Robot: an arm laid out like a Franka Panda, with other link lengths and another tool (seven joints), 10 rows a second.
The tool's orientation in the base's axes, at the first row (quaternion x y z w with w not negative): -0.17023, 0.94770, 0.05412, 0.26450
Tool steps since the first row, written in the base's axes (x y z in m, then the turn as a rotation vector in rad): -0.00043, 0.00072, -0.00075, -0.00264, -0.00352, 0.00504; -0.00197, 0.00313, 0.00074, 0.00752, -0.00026, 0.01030; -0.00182, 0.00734, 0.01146, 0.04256, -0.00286, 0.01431; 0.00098, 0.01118, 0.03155, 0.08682, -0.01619, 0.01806; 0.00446, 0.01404, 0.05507, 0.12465, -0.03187, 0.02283
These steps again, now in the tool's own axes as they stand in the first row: 0.00052, 0.00082, 0.00057, 0.00053, -0.00230, -0.00626; 0.00028, 0.00363, -0.00098, -0.01131, -0.00276, -0.00522; -0.00665, 0.00765, -0.00925, -0.04074, -0.01745, 0.00778; -0.02047, 0.01052, -0.02432, -0.07427, -0.04543, 0.02338; -0.03633, 0.01227, -0.04218, -0.10248, -0.07334, 0.03455
